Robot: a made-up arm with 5 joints. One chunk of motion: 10 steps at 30 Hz.
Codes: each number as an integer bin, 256 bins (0 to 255) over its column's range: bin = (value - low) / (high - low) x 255, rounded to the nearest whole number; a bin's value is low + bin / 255 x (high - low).
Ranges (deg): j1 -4..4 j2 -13..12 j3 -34..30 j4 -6..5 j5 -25..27
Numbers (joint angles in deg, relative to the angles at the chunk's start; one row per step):
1: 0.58 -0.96 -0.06 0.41 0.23
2: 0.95 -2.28 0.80 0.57 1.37
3: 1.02 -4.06 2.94 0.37 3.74
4: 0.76 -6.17 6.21 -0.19 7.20
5: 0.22 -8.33 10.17 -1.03 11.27
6: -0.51 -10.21 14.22 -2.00 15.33
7: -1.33 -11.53 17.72 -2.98 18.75
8: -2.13 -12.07 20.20 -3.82 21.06
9: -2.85 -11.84 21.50 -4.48 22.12
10: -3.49 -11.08 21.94 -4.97 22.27
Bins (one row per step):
1: 146 123 135 149 124
2: 158 109 139 152 129
3: 160 91 147 148 141
4: 152 70 160 135 158
5: 135 48 176 115 178
6: 111 28 192 93 198
7: 85 15 206 70 215
8: 60 9 216 51 226
9: 37 12 221 35 231
10: 16 20 223 24 232

